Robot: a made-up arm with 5 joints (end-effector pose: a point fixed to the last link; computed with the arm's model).
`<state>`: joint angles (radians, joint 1 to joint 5).
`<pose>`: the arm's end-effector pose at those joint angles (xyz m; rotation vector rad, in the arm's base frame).
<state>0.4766 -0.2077 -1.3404 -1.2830 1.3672</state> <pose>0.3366 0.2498 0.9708 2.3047 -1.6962 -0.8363</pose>
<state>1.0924 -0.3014 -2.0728 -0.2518 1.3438</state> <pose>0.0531 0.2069 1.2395 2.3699 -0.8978 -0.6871</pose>
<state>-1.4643 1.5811 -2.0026 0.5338 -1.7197</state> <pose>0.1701 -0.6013 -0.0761 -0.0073 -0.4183 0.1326</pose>
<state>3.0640 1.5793 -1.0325 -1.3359 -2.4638</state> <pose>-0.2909 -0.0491 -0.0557 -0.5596 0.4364 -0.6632</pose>
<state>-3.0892 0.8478 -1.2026 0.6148 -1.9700</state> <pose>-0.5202 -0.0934 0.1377 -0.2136 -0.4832 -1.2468</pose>
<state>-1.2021 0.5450 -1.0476 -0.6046 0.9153</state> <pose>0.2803 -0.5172 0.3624 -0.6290 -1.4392 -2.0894</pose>
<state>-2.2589 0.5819 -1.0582 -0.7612 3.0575</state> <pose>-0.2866 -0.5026 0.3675 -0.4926 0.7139 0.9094</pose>
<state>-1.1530 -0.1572 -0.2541 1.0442 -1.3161</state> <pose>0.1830 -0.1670 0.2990 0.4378 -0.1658 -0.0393</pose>
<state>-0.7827 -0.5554 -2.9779 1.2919 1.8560</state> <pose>-0.1599 0.3015 1.1758 -1.2081 2.2152 1.7680</pose>
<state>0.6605 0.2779 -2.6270 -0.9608 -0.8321</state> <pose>0.1860 0.2243 1.1890 0.1145 2.5746 0.3227</pose>
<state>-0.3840 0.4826 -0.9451 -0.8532 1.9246</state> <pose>0.5726 -0.1224 0.3771 0.7276 -1.1317 -2.3242</pose>
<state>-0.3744 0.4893 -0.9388 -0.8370 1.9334</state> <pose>0.5717 -0.1159 0.3691 0.7075 -1.0966 -2.3342</pose>
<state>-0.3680 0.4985 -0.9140 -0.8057 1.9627</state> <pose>0.5641 -0.1083 0.3512 0.6613 -1.0215 -2.3757</pose>
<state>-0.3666 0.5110 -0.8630 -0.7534 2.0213</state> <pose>0.5457 -0.0986 0.3206 0.5743 -0.8912 -2.4597</pose>
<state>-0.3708 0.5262 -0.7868 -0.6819 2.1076</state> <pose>0.5141 -0.0862 0.2808 0.4401 -0.7113 -2.5789</pose>
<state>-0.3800 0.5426 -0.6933 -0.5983 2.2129</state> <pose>0.4704 -0.0706 0.2392 0.2619 -0.5020 -2.7142</pose>
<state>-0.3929 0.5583 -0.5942 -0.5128 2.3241</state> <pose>0.4198 -0.0528 0.2034 0.0549 -0.2907 -2.8429</pose>
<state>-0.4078 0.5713 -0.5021 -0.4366 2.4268</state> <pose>0.3702 -0.0351 0.1782 -0.1537 -0.1048 -2.9471</pose>
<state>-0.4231 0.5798 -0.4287 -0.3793 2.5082</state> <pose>0.3300 -0.0207 0.1639 -0.3285 0.0349 -3.0201</pose>
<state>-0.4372 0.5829 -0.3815 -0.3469 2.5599</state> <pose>0.3046 -0.0122 0.1579 -0.4391 0.1185 -3.0653</pose>
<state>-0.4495 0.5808 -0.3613 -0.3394 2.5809</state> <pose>0.2950 -0.0108 0.1571 -0.4749 0.1486 -3.0907</pose>
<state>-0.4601 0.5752 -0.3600 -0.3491 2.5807</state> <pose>0.2963 -0.0145 0.1590 -0.4562 0.1419 -3.1046</pose>
